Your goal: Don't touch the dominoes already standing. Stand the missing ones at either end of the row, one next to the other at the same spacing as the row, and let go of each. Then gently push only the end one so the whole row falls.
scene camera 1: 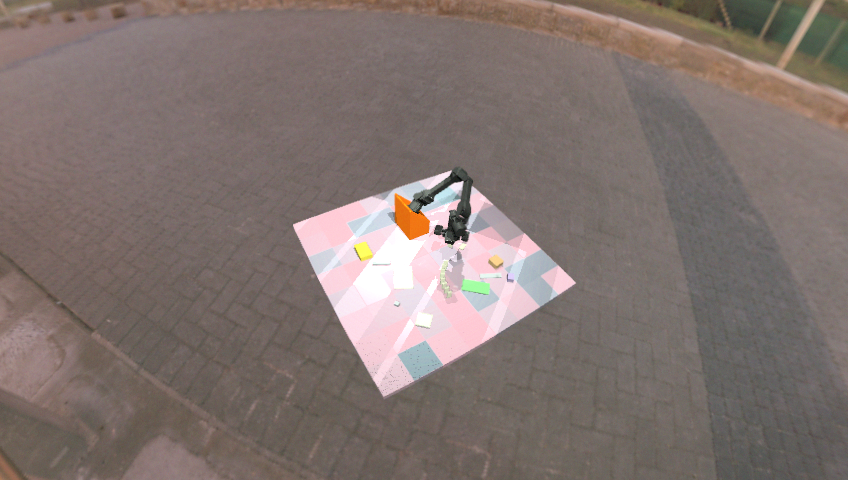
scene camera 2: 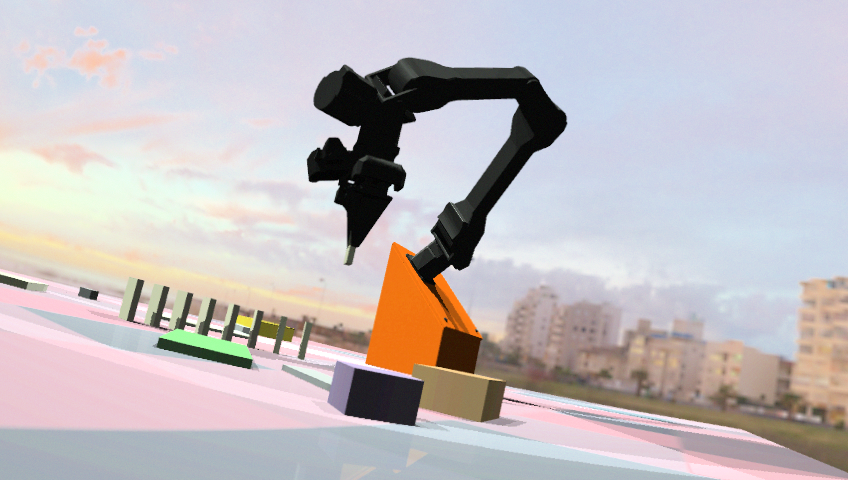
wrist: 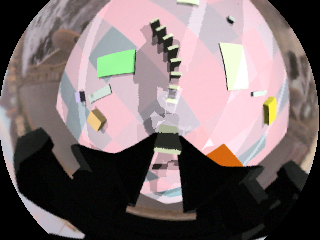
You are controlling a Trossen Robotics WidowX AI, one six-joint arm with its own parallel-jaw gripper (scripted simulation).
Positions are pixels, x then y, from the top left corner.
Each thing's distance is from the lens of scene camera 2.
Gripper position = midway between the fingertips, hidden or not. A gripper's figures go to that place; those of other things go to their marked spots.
my gripper (scene camera 2: 352, 248): 71 cm
tan block (scene camera 2: 478, 398): 41 cm
